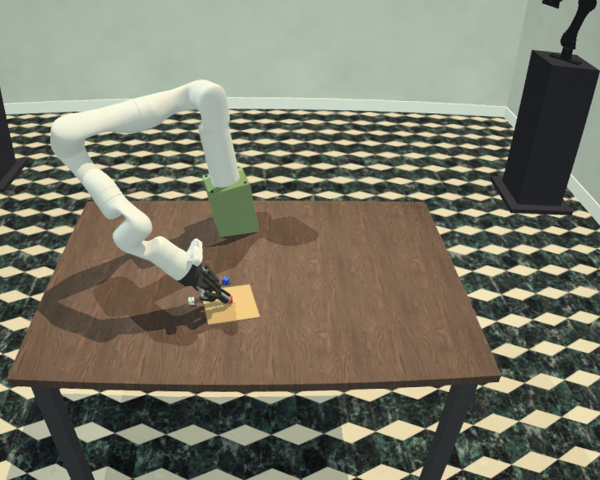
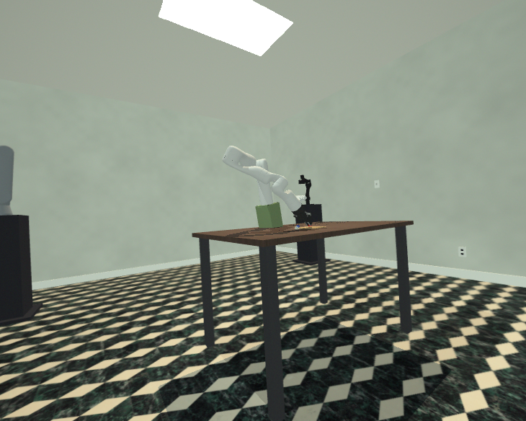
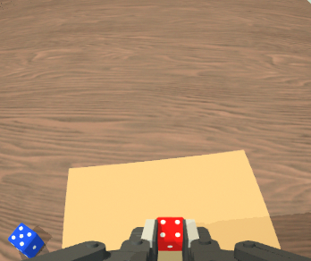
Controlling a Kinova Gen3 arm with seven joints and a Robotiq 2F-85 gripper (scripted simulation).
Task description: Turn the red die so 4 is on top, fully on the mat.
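The red die lies 2 cm below my hand and 1 cm to the left of it. Also, from my hand: mat (3 cm below, 1 cm to the left); white die (9 cm to the right, 2 cm below); blue die (10 cm behind, 2 cm below).
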